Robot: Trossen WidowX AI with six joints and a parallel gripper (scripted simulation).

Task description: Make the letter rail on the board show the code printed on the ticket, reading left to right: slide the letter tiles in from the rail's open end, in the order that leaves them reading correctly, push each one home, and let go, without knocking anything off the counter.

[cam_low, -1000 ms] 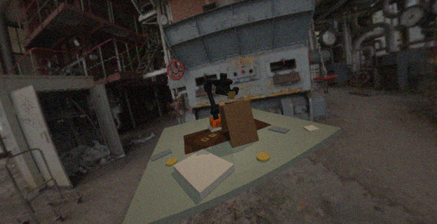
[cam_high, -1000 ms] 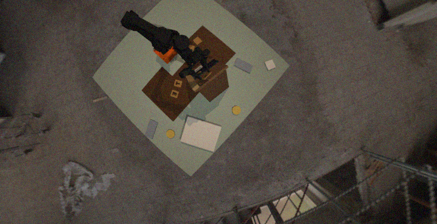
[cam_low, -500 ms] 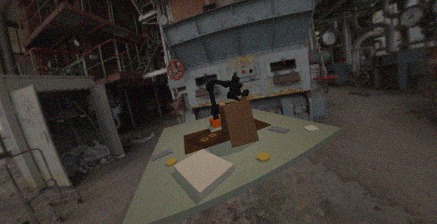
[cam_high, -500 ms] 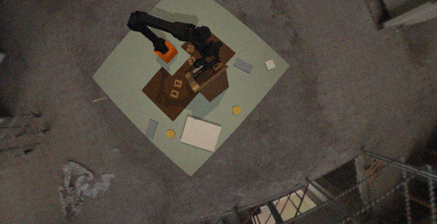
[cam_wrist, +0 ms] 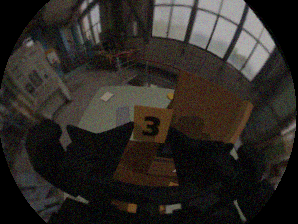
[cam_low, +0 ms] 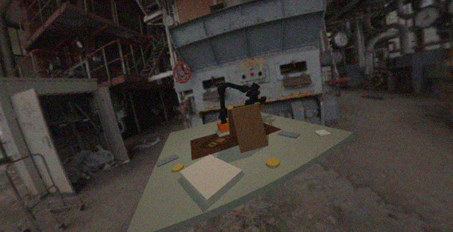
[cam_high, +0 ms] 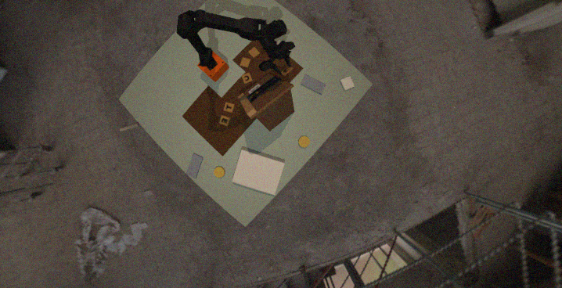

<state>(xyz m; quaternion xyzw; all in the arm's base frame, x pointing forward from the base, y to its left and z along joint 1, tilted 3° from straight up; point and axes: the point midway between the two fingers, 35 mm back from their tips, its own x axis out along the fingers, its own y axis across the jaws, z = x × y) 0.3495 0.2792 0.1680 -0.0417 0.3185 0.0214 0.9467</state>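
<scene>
Right now the white ticket is 16 cm to the right of my gripper tip, 16 cm below it and 8 cm behind it. Round my gripper tip: tan tile 30 cm behind, 23 cm below, 1 cm to the right; white slab 47 cm to the right, 32 cm ahead, 21 cm below; brown mat 24 cm to the right, 23 cm below, 18 cm behind.
</scene>
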